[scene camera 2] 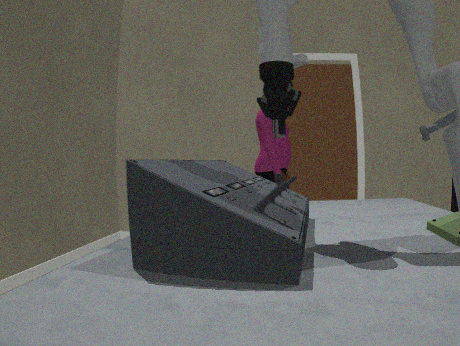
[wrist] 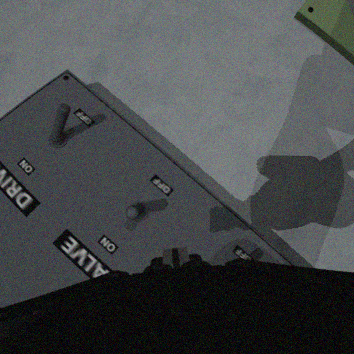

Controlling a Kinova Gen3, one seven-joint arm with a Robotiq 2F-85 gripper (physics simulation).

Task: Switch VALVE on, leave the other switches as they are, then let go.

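Observation:
The control panel stands on the table. In the wrist view, the VALVE lever sits between its ON and OFF tags. Its round tip faces the camera, unlike the DRIVE lever, which leans to OFF. The VALVE lever looks tilted to ON. In the scene view, a near lever slants toward the panel's low edge, and a more upright tip shows behind it. My gripper is shut and empty, above the panel and apart from the levers. A third OFF tag is partly hidden by the gripper.
A green block lies off to the panel's right. The arm's shadow falls on the table beside the panel. A person in pink stands behind, in front of a brown door.

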